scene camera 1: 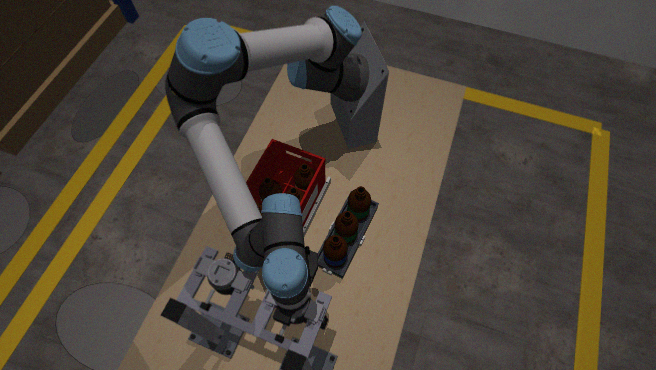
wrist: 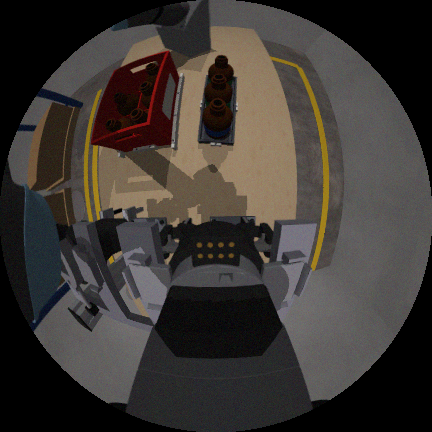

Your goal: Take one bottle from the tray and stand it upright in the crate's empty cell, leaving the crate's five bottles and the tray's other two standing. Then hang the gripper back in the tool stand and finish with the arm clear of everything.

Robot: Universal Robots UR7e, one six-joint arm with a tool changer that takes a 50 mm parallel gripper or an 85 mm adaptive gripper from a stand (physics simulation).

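The red crate holds several upright brown bottles; its far left cell shows no bottle. In scene camera 1 the arm hides its near part. The dark tray holds three upright bottles: the nearest bottle has a blue label, the middle bottle and far bottle have green ones. The arm's wrist is over the right bay of the tool stand. There my gripper sits between the brackets, its dark fingers spread and empty; the wrist mostly hides it in scene camera 1.
A second tool hangs in the stand's left bay, close beside the arm. The crate stands left of the tray, with a pale rail along its right side. The arm's grey pedestal stands beyond both.
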